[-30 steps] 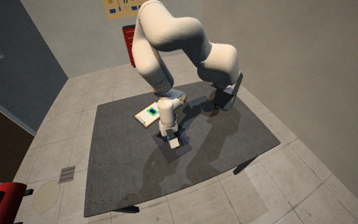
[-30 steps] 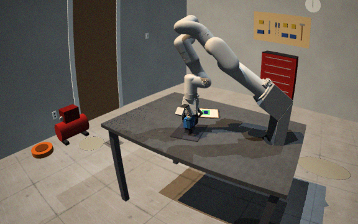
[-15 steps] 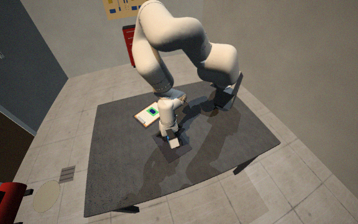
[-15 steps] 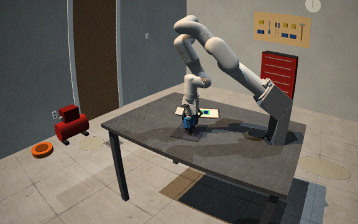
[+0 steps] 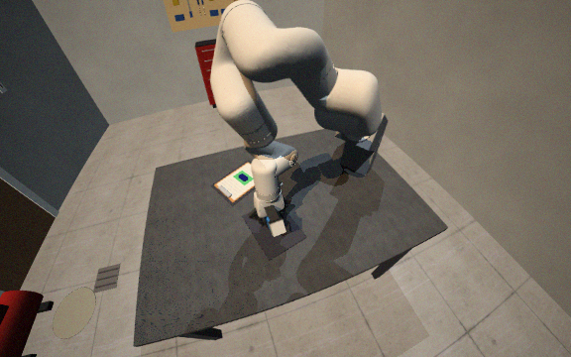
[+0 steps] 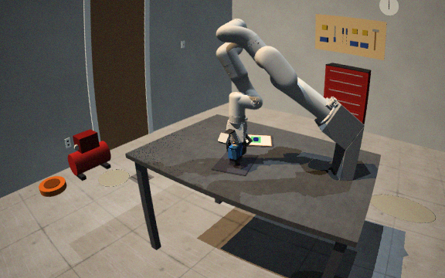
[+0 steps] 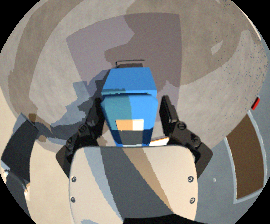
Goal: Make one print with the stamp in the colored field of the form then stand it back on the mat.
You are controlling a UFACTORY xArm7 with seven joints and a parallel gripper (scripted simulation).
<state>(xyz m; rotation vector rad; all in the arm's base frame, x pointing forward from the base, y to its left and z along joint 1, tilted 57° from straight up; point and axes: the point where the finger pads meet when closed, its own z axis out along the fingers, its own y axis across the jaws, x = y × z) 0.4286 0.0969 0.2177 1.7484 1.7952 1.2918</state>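
My hand is 2 cm above the blue stamp. The rest, counted from my hand: mat: 7 cm below; then form: 27 cm to the right, 14 cm ahead, 6 cm below.
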